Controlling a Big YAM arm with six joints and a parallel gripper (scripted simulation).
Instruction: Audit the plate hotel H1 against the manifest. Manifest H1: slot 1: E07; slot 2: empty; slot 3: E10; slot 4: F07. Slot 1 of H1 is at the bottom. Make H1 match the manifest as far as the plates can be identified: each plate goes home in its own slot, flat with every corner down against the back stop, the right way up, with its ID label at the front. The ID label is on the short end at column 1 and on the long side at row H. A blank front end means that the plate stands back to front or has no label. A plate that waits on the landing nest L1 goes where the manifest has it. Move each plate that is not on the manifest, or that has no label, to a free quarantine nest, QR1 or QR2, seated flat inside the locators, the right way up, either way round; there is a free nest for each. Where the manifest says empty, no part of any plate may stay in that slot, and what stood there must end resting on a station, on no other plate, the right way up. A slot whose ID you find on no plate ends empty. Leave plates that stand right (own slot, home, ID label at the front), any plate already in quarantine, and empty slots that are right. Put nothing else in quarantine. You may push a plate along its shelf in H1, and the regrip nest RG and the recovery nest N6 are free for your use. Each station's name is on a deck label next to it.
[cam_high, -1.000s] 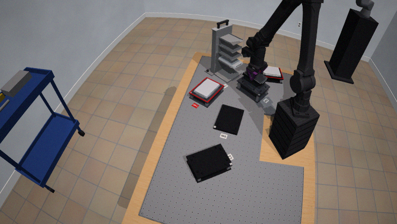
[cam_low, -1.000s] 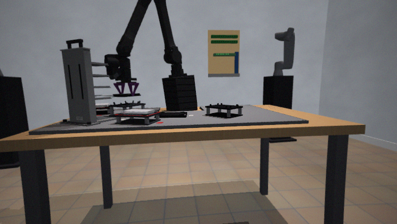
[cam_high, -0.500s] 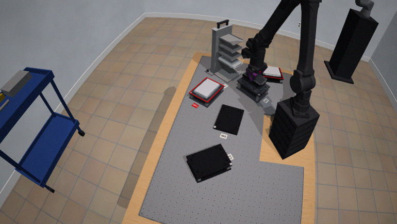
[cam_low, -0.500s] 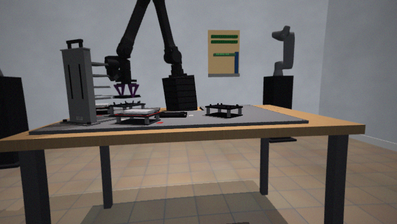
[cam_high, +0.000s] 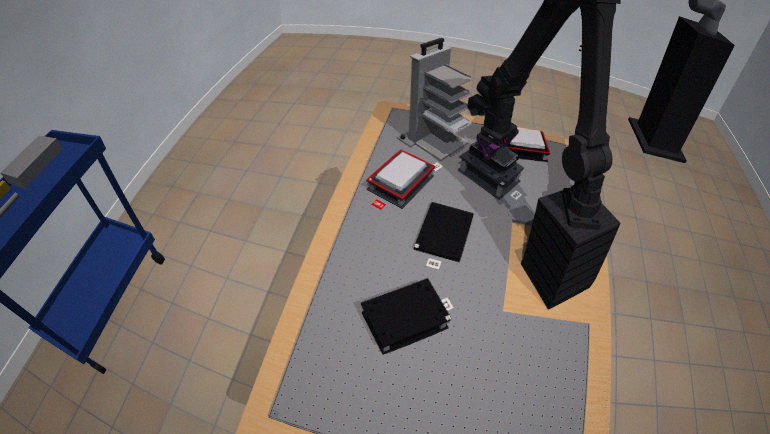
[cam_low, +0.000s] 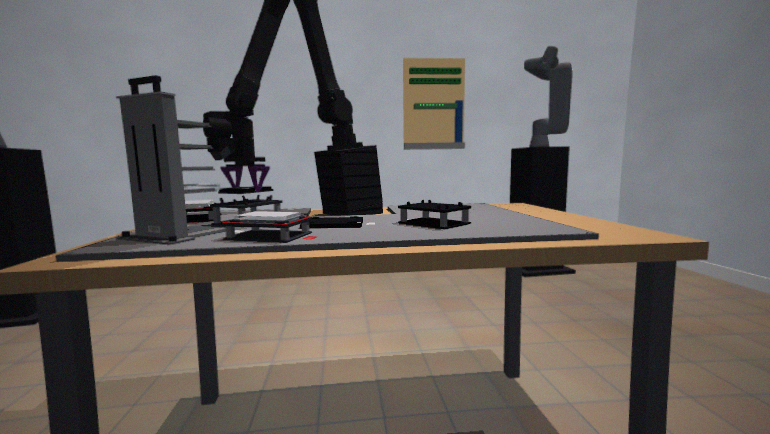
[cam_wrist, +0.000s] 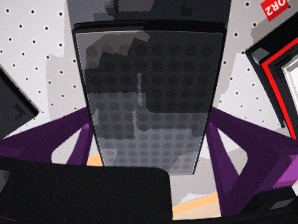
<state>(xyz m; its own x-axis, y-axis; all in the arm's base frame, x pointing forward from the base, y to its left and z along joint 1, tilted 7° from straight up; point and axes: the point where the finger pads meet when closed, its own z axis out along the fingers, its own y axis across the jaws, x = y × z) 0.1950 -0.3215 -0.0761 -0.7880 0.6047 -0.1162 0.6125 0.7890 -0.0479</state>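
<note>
The regrip nest lies 4 cm below my hand. From my hand the other things lie so: RG label 10 cm below, 8 cm behind, 6 cm to the left; then QR2 label 16 cm to the right, 10 cm below, 2 cm behind; then dark plate right at my hand.
</note>
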